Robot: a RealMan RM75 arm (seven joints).
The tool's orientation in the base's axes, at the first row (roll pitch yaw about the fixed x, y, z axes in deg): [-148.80 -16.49 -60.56]
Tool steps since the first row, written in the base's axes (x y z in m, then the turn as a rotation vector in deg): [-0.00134 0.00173 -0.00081 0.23 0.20 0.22]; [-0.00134 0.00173 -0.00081 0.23 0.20 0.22]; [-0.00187 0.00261 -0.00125 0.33 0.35 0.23]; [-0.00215 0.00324 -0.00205 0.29 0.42 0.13]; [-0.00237 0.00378 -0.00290 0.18 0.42 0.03]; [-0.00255 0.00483 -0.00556 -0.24 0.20 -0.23]
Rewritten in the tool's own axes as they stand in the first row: [-0.00231 0.00035 -0.00003 0.00 -0.37 -0.04]; [-0.00231 0.00035 -0.00003 0.00 -0.37 -0.04]; [-0.00342 0.00045 0.00007 -0.07 -0.53 0.01]; [-0.00430 0.00069 0.00059 -0.18 -0.49 0.08]; [-0.00510 0.00096 0.00119 -0.26 -0.37 0.10]; [-0.00681 0.00183 0.00331 -0.35 0.17 0.06]
